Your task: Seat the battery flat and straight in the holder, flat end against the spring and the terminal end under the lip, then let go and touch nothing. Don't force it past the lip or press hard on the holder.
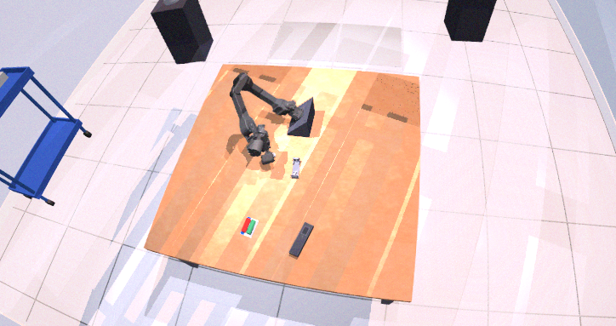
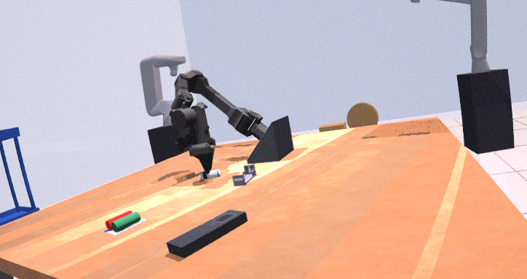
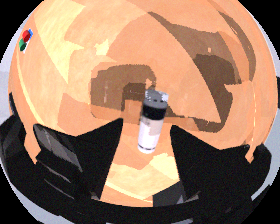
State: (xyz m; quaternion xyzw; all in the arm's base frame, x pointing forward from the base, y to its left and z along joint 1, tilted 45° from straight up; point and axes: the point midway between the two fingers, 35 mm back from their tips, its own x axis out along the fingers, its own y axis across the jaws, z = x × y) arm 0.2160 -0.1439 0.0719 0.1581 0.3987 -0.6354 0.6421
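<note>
My gripper tip is 10 mm past the battery and 10 mm above it.
</note>
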